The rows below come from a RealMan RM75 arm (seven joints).
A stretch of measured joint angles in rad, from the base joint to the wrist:
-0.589 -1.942 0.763 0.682 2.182 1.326 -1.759
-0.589 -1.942 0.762 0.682 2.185 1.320 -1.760
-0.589 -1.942 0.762 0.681 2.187 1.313 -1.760
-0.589 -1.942 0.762 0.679 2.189 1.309 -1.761
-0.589 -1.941 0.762 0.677 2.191 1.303 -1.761
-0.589 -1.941 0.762 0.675 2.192 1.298 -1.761
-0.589 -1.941 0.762 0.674 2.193 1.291 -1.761
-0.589 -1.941 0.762 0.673 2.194 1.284 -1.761
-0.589 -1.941 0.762 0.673 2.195 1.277 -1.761
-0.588 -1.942 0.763 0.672 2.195 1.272 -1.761
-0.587 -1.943 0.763 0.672 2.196 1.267 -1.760
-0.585 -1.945 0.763 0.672 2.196 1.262 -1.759
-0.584 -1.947 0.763 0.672 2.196 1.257 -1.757
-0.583 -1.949 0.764 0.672 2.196 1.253 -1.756
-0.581 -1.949 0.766 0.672 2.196 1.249 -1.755
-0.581 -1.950 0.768 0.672 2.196 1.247 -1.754
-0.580 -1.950 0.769 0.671 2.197 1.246 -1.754
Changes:
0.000 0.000 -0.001 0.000 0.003 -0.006 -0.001
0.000 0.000 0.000 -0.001 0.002 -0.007 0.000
0.000 0.000 0.000 -0.002 0.002 -0.004 -0.001
0.000 0.001 0.000 -0.002 0.002 -0.006 0.000
0.000 0.000 0.000 -0.002 0.001 -0.005 0.000
0.000 0.000 0.000 -0.001 0.001 -0.007 0.000
0.000 0.000 0.000 -0.001 0.001 -0.007 0.000
0.000 0.000 0.000 0.000 0.001 -0.007 0.000
0.001 -0.001 0.001 -0.001 0.000 -0.005 0.000
0.001 -0.001 0.000 0.000 0.001 -0.005 0.001
0.002 -0.002 0.000 0.000 0.000 -0.005 0.001
0.001 -0.002 0.000 0.000 0.000 -0.005 0.002
0.001 -0.002 0.001 0.000 0.000 -0.004 0.001
0.002 0.000 0.002 0.000 0.000 -0.004 0.001
0.000 -0.001 0.002 0.000 0.000 -0.002 0.001
0.001 0.000 0.001 -0.001 0.001 -0.001 0.000

